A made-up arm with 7 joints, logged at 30 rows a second.
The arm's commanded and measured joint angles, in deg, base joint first. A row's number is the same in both.
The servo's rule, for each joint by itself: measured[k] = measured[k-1] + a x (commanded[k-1-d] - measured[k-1]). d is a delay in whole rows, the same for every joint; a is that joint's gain. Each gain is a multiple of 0.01, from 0.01 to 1. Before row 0 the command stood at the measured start. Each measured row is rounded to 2 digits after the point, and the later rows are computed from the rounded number. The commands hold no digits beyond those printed.
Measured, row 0:
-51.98, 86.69, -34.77, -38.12, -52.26, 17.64, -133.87
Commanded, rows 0 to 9:
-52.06, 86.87, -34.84, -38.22, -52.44, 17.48, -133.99
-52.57, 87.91, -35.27, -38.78, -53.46, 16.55, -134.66
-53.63, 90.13, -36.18, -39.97, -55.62, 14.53, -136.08
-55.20, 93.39, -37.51, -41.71, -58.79, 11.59, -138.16
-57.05, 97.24, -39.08, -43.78, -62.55, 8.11, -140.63
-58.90, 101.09, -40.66, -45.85, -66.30, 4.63, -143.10
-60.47, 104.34, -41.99, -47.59, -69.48, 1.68, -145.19
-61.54, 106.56, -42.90, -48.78, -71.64, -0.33, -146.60
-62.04, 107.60, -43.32, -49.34, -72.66, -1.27, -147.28
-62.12, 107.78, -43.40, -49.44, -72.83, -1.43, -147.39
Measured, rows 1 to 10:
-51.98, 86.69, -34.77, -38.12, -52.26, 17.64, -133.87
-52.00, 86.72, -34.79, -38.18, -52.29, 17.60, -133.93
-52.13, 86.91, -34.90, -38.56, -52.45, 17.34, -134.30
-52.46, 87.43, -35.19, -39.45, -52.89, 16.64, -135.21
-53.06, 88.38, -35.72, -40.87, -53.72, 15.38, -136.71
-53.94, 89.80, -36.49, -42.70, -54.96, 13.56, -138.71
-55.03, 91.61, -37.45, -44.68, -56.55, 11.33, -140.95
-56.23, 93.65, -38.49, -46.51, -58.36, 8.92, -143.11
-57.40, 95.72, -39.50, -47.94, -60.22, 6.61, -144.89
-58.42, 97.62, -40.38, -48.82, -61.96, 4.64, -146.11
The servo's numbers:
d 1
a 0.22 0.16 0.23 0.63 0.14 0.25 0.51

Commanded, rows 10 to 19:
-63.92, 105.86, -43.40, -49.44, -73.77, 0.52, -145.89
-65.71, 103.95, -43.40, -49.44, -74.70, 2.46, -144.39
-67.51, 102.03, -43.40, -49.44, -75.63, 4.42, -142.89
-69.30, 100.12, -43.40, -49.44, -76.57, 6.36, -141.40
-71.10, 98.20, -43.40, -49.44, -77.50, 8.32, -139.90
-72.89, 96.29, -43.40, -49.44, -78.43, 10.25, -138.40
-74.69, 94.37, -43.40, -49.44, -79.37, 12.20, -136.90
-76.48, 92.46, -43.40, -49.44, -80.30, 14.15, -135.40
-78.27, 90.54, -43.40, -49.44, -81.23, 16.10, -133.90
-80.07, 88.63, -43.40, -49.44, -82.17, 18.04, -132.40
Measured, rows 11 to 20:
-59.23, 99.25, -41.07, -49.21, -63.48, 3.12, -146.76
-60.26, 100.31, -41.61, -49.35, -64.92, 2.47, -146.32
-61.46, 100.89, -42.02, -49.41, -66.29, 2.47, -145.34
-62.79, 101.07, -42.34, -49.43, -67.60, 2.96, -144.09
-64.22, 100.92, -42.58, -49.44, -68.86, 3.81, -142.72
-65.73, 100.48, -42.77, -49.44, -70.07, 4.94, -141.28
-67.31, 99.81, -42.91, -49.44, -71.24, 6.27, -139.81
-68.93, 98.94, -43.02, -49.44, -72.38, 7.75, -138.33
-70.59, 97.90, -43.11, -49.44, -73.49, 9.35, -136.84
-72.28, 96.72, -43.18, -49.44, -74.57, 11.04, -135.34

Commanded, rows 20 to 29:
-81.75, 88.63, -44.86, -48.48, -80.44, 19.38, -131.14
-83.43, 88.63, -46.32, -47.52, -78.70, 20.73, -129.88
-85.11, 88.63, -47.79, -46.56, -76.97, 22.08, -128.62
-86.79, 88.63, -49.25, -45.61, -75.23, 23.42, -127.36
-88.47, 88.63, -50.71, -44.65, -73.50, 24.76, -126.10
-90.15, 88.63, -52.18, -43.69, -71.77, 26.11, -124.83
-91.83, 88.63, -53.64, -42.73, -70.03, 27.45, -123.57
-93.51, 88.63, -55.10, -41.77, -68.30, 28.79, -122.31
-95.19, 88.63, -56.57, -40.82, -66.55, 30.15, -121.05
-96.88, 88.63, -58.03, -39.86, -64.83, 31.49, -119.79
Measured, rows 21 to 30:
-73.99, 95.43, -43.23, -49.44, -75.63, 12.79, -133.84
-75.70, 94.34, -43.60, -48.84, -76.30, 14.44, -132.46
-77.40, 93.43, -44.23, -48.01, -76.64, 16.01, -131.14
-79.10, 92.66, -45.05, -47.10, -76.69, 17.53, -129.85
-80.79, 92.02, -46.02, -46.16, -76.49, 19.00, -128.58
-82.48, 91.48, -47.10, -45.21, -76.07, 20.44, -127.32
-84.17, 91.02, -48.27, -44.25, -75.47, 21.86, -126.05
-85.86, 90.64, -49.51, -43.29, -74.71, 23.26, -124.79
-87.54, 90.32, -50.80, -42.33, -73.81, 24.64, -123.53
-89.22, 90.05, -52.13, -41.38, -72.79, 26.02, -122.27

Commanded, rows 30 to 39:
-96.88, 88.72, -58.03, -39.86, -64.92, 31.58, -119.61
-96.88, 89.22, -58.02, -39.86, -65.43, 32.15, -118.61
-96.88, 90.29, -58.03, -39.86, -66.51, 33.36, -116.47
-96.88, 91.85, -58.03, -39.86, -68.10, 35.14, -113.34
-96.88, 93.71, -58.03, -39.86, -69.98, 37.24, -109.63
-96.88, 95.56, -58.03, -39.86, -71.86, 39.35, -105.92
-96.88, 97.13, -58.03, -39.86, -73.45, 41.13, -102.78
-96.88, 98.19, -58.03, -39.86, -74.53, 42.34, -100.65
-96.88, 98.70, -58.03, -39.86, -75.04, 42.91, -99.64
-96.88, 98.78, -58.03, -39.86, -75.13, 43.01, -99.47
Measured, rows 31 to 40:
-90.91, 89.82, -53.49, -40.42, -71.68, 27.39, -121.01
-92.22, 89.64, -54.53, -40.07, -70.73, 28.44, -120.30
-93.25, 89.57, -55.33, -39.94, -69.99, 29.37, -119.44
-94.05, 89.69, -55.95, -39.89, -69.50, 30.37, -117.93
-94.67, 90.04, -56.43, -39.87, -69.30, 31.56, -115.59
-95.16, 90.63, -56.80, -39.86, -69.40, 32.98, -112.55
-95.54, 91.42, -57.08, -39.86, -69.74, 34.57, -109.17
-95.83, 92.33, -57.30, -39.86, -70.26, 36.21, -105.91
-96.06, 93.27, -57.47, -39.86, -70.86, 37.74, -103.23
-96.24, 94.14, -57.60, -39.86, -71.45, 39.03, -101.40

